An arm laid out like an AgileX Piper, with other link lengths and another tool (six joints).
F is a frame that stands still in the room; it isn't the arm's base.
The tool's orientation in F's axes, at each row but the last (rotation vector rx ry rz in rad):
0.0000, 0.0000, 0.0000
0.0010, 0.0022, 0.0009
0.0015, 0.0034, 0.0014
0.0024, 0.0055, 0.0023
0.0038, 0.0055, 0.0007
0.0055, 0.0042, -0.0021
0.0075, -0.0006, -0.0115
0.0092, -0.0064, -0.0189
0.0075, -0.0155, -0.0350
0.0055, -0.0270, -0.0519
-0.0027, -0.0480, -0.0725
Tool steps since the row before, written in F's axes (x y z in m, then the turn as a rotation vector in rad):
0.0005, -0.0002, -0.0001, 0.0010, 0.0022, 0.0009
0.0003, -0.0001, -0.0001, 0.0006, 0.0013, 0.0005
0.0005, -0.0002, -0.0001, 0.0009, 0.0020, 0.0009
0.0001, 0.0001, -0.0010, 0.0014, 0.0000, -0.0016
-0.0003, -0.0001, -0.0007, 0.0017, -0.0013, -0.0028
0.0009, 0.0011, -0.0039, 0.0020, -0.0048, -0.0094
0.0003, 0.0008, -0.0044, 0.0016, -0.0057, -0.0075
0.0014, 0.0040, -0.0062, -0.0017, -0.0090, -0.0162
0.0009, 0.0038, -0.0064, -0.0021, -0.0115, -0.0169
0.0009, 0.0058, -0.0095, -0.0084, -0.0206, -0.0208
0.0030, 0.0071, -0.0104, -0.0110, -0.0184, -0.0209
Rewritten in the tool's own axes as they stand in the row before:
0.0005, -0.0002, -0.0001, 0.0010, 0.0022, 0.0009
0.0003, -0.0001, -0.0001, 0.0006, 0.0013, 0.0005
0.0005, -0.0002, -0.0001, 0.0009, 0.0020, 0.0009
0.0001, 0.0001, -0.0010, 0.0014, 0.0000, -0.0016
-0.0003, -0.0001, -0.0007, 0.0017, -0.0013, -0.0028
0.0009, 0.0011, -0.0039, 0.0020, -0.0048, -0.0094
0.0003, 0.0008, -0.0044, 0.0017, -0.0057, -0.0075
0.0013, 0.0040, -0.0062, -0.0016, -0.0092, -0.0161
0.0007, 0.0038, -0.0064, -0.0020, -0.0117, -0.0168
0.0003, 0.0058, -0.0095, -0.0079, -0.0211, -0.0205
0.0020, 0.0073, -0.0105, -0.0106, -0.0191, -0.0204

